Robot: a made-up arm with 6 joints. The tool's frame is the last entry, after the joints. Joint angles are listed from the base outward. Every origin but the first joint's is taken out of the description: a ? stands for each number. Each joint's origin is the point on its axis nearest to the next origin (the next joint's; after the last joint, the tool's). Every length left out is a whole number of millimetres.
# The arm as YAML. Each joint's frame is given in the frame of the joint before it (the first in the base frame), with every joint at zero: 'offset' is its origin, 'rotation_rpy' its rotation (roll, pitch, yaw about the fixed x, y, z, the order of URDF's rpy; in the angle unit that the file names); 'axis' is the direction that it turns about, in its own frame. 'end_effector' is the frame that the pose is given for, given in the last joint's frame.
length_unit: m
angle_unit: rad
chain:
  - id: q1
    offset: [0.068, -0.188, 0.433]
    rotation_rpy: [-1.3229, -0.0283, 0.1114]
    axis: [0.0, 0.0, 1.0]
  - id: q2
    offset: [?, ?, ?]
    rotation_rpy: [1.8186, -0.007, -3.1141]
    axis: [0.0, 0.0, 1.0]
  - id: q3
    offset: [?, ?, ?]
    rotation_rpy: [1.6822, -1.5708, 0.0]
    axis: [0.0, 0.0, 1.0]
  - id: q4
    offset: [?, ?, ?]
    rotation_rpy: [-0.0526, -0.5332, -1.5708]
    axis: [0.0, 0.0, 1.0]
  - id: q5
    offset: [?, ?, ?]
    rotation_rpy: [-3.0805, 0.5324, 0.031]
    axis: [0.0, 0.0, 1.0]
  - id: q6
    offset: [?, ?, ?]
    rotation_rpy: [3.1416, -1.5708, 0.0]
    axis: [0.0, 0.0, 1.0]
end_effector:
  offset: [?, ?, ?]
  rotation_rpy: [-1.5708, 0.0, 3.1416]
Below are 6 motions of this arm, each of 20 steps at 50 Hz.
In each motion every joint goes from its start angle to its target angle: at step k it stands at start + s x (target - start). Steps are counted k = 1, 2, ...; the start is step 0. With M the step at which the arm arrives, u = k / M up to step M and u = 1 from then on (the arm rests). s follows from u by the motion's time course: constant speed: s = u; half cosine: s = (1 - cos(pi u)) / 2; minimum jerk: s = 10 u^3 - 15 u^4 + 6 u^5.
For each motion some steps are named. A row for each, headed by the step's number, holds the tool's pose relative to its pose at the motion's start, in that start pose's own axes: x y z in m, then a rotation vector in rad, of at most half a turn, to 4 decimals.
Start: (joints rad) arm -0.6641 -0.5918 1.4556 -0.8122 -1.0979 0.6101
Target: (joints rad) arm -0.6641 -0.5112 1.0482 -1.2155 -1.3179 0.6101
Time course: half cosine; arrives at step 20
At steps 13, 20:
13: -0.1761 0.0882 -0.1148 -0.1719 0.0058 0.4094
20: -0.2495 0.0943 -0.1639 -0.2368 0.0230 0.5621

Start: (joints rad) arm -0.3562 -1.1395 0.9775 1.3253 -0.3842 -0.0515
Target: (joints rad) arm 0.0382 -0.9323 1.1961 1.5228 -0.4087 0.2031
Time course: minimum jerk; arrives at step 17
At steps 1, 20:
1: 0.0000 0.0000 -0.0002 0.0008 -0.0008 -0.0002
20: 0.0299 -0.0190 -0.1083 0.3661 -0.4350 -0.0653

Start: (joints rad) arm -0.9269 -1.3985 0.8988 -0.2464 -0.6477 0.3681
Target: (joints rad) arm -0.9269 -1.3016 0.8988 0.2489 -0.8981 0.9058
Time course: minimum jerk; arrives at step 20
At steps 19, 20:
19: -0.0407 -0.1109 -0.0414 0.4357 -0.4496 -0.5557
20: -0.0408 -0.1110 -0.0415 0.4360 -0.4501 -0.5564

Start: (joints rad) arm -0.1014 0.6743 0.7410 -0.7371 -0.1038 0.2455
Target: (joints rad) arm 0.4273 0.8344 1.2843 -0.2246 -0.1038 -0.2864
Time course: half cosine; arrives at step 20
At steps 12, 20:
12: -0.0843 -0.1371 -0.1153 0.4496 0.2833 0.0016
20: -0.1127 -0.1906 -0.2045 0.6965 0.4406 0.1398

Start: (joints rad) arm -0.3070 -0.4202 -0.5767 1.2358 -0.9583 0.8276
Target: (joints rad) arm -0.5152 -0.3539 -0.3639 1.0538 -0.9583 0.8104
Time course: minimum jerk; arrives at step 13
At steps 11, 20:
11: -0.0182 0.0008 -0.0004 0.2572 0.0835 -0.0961
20: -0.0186 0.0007 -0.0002 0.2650 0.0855 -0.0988

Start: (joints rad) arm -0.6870 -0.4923 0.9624 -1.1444 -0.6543 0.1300
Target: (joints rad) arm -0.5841 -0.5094 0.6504 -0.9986 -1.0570 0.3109
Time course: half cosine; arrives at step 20
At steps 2, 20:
2: 0.0004 0.0035 -0.0018 0.0054 -0.0005 0.0034
20: -0.0046 0.1275 -0.0882 0.2146 0.0109 0.0773

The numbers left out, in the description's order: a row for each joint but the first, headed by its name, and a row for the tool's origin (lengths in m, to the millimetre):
q2: -0.018 0.002 0.0
q3: 0.036 0.401 0.0
q4: -0.105 0.181 0.0
q5: 0.102 -0.276 0.0
q6: 0.06 -0.07 0.0
tool: -0.06 -0.04 0.0

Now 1 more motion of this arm.
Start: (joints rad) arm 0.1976 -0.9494 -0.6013 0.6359 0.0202 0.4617
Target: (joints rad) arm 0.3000 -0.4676 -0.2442 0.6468 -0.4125 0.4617
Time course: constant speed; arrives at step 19
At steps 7, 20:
7: -0.0014 0.0175 0.0057 0.2166 0.0310 -0.2572
20: -0.0076 0.0606 0.0095 0.5753 -0.0323 -0.7008

